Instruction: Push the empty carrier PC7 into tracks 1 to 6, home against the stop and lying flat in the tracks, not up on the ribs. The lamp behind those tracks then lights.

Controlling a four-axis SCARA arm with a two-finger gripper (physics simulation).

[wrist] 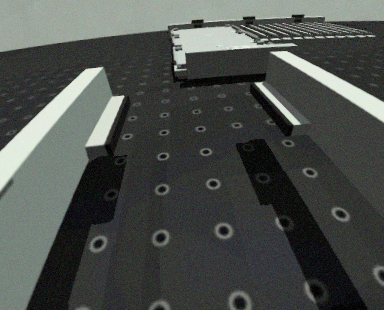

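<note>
The carrier PC7 (227, 62) is a pale flat tray at the upper middle, with its grey near face toward me; its label cannot be read. Its far end reaches close to the stop bar (274, 20), but contact is too small to tell. Whether it lies flat in the tracks or on the ribs is unclear. Bare track ribs (310, 30) show to its right. Dark lamp blocks (197, 23) (249, 20) (298, 17) stand along the back; none looks lit. My gripper (189, 77) is shut with nothing held, a gap showing between its fingers, low on the near side of the carrier.
The dark table (185, 170) has rows of ringed holes and runs from under the gripper to the carrier. Dark finger shadows fall on it at left and right. The right finger overlaps part of the carrier's near right corner in view.
</note>
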